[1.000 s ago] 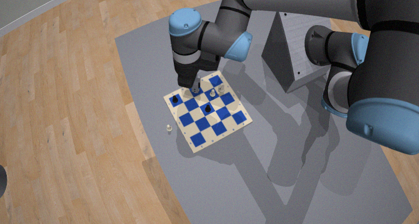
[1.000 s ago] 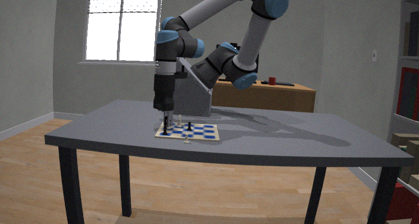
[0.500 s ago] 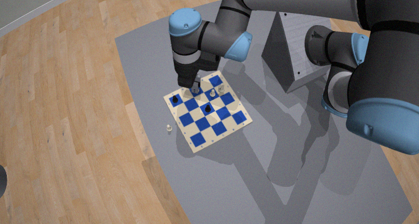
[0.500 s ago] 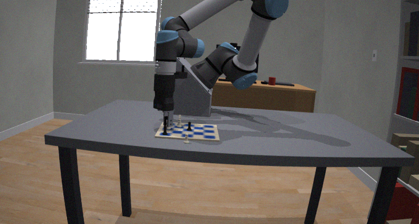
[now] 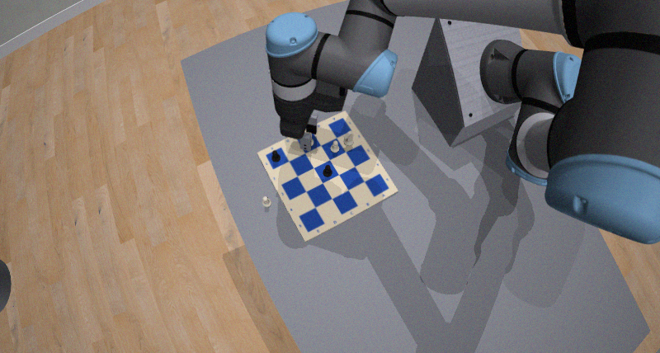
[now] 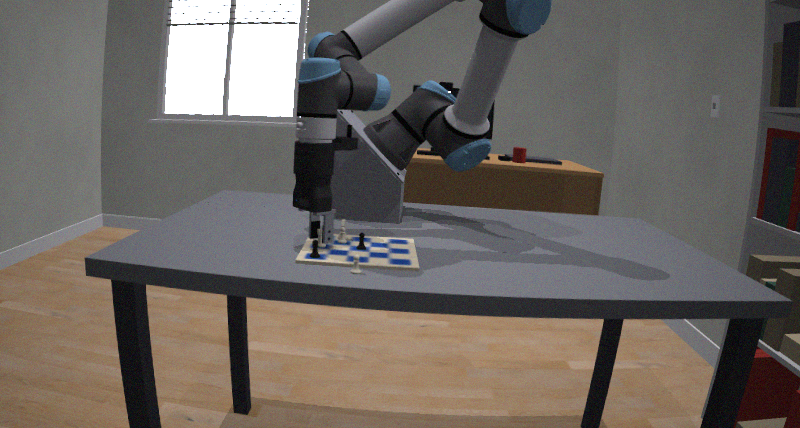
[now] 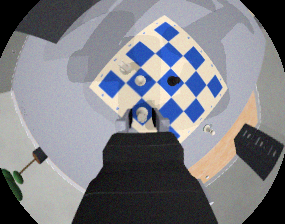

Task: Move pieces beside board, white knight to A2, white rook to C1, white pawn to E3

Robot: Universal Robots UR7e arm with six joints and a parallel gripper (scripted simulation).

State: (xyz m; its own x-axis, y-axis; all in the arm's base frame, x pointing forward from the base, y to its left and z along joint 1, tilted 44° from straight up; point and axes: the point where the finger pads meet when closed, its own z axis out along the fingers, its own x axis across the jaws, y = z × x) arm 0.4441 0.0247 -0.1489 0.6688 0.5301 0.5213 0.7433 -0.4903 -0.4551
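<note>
My gripper is now 1 cm above the white rook. Round my hand: chessboard (8 cm to the left, 3 cm below); white knight (8 cm behind, 3 cm to the left, 1 cm below).
</note>
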